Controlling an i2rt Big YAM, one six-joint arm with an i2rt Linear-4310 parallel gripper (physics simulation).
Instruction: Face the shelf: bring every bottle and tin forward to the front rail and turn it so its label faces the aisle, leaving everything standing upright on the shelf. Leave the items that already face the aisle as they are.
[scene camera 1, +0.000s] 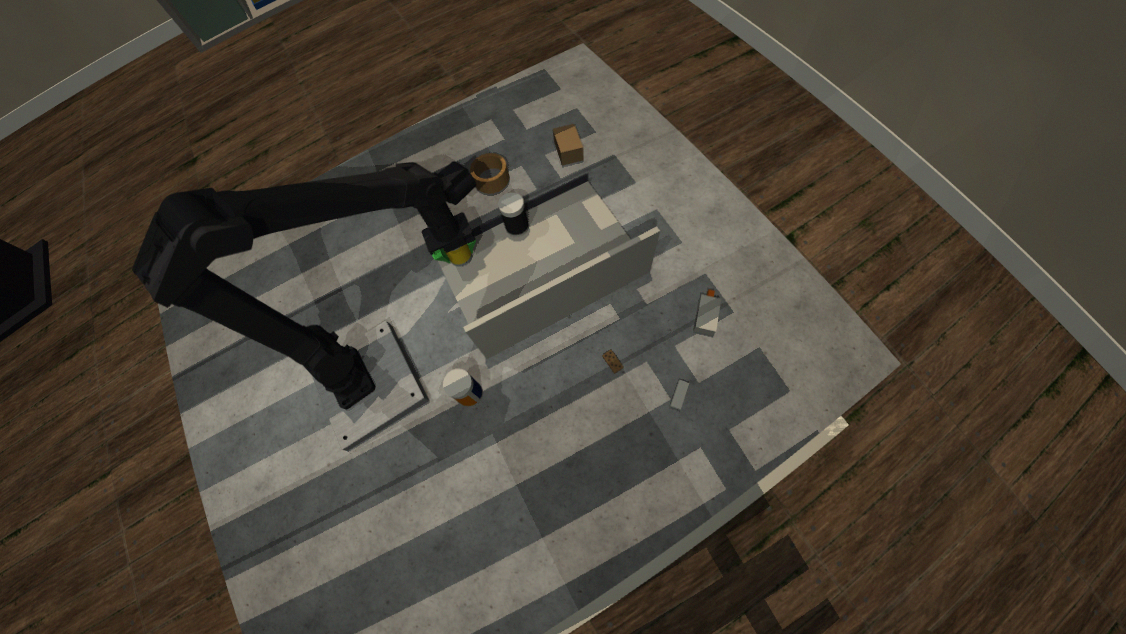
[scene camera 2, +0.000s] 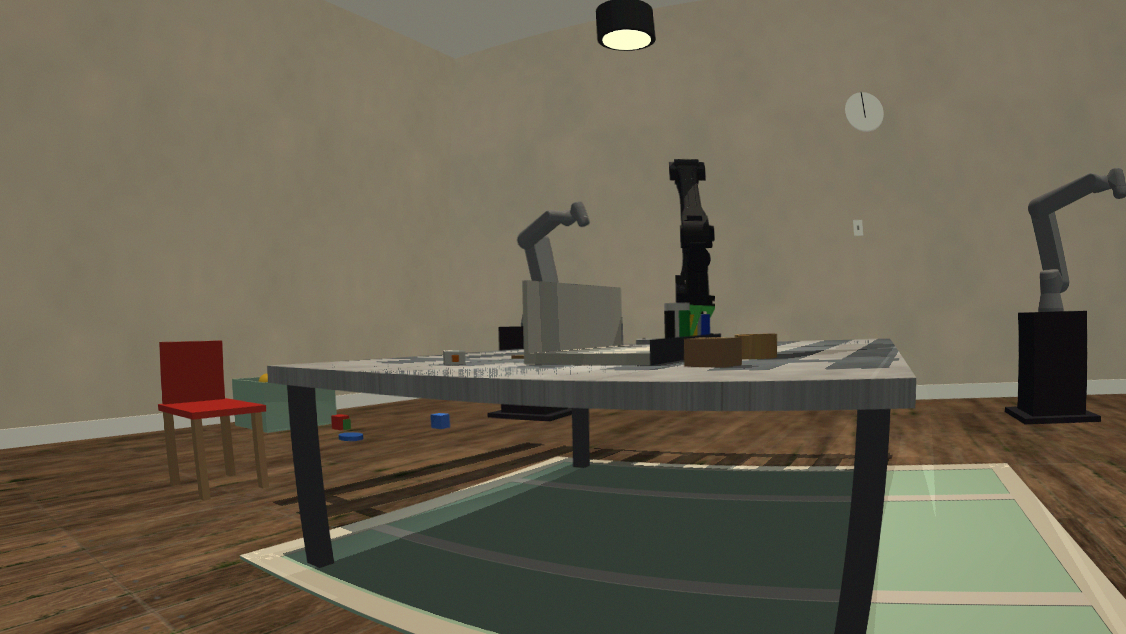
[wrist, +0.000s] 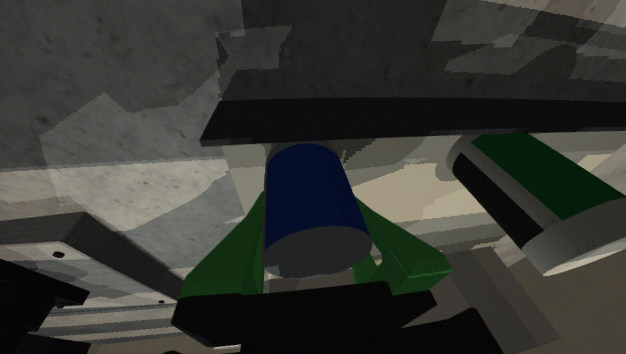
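Seen in the pictures: gripper, fingertip midpoint: (scene camera 1: 460, 256) (scene camera 2: 694, 335) (wrist: 305, 196); arm's base, origin of the base link: (scene camera 1: 350, 378) (wrist: 22, 279).
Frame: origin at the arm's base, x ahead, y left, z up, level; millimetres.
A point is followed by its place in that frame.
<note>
My gripper (scene camera 1: 454, 253) @[y 101, x 359, z 18 mm] (wrist: 305, 196) @[y 101, x 359, z 18 mm] is shut on a tin (scene camera 1: 460, 255) @[y 86, x 358, z 43 mm] (scene camera 2: 705, 323) @[y 135, x 378, z 47 mm] (wrist: 310, 190) @[y 141, x 362, z 49 mm]. The tin is upright at the shelf's left end, close behind the black front rail (scene camera 1: 561, 191) @[y 118, x 659, z 4 mm] (scene camera 2: 666, 350) @[y 121, x 665, z -4 mm] (wrist: 400, 117) @[y 147, x 426, z 4 mm]. Its blue side faces the rail and yellow shows on another side; whether its base touches the deck is unclear. A white-capped bottle (scene camera 1: 513, 216) @[y 74, x 503, z 81 mm] (scene camera 2: 676, 321) @[y 108, x 543, z 53 mm] (wrist: 542, 175) @[y 126, x 500, z 52 mm] with green and black sides stands upright at the rail, green toward the rail. A white-topped tin (scene camera 1: 461, 386) @[y -190, x 212, z 70 mm] with orange and dark blue stands on the table, behind the shelf (scene camera 1: 610, 224) @[y -30, x 700, z -5 mm] near the arm base.
The shelf's tall back panel (scene camera 1: 563, 291) @[y -156, x 482, z 103 mm] (scene camera 2: 583, 318) @[y -144, x 478, z 66 mm] runs along its rear. A brown ring (scene camera 1: 490, 174) @[y 252, x 539, z 22 mm] and a brown box (scene camera 1: 568, 144) @[y 222, x 755, z 21 mm] (scene camera 2: 712, 352) @[y 250, x 802, z -3 mm] lie in front of the rail. Two pale blocks (scene camera 1: 707, 314) @[y -345, x 728, z -1 mm] (scene camera 1: 680, 394) @[y -445, x 569, z -17 mm] and a speckled brown piece (scene camera 1: 612, 361) @[y -302, x 499, z -21 mm] lie behind the panel.
</note>
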